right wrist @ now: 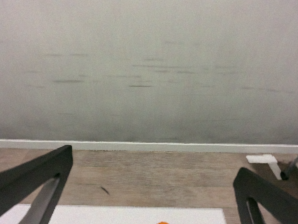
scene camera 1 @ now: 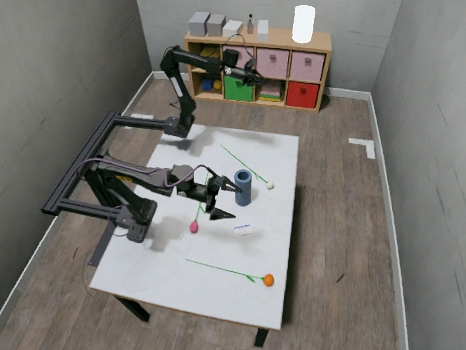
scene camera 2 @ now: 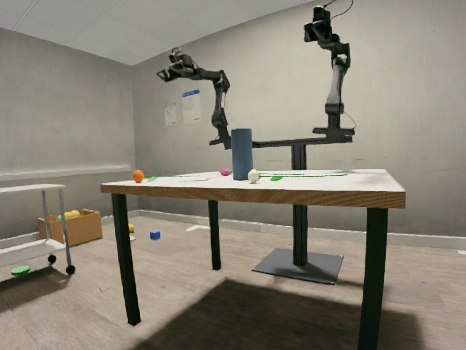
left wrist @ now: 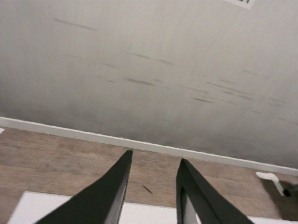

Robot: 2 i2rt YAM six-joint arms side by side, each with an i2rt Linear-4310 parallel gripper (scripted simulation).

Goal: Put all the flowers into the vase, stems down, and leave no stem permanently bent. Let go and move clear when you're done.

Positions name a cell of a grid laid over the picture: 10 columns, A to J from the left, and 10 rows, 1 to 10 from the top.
Labels:
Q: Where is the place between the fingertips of my right gripper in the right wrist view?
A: F8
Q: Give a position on a blue vase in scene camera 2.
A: At F4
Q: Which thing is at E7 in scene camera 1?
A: My right gripper.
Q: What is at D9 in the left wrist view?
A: My left gripper.

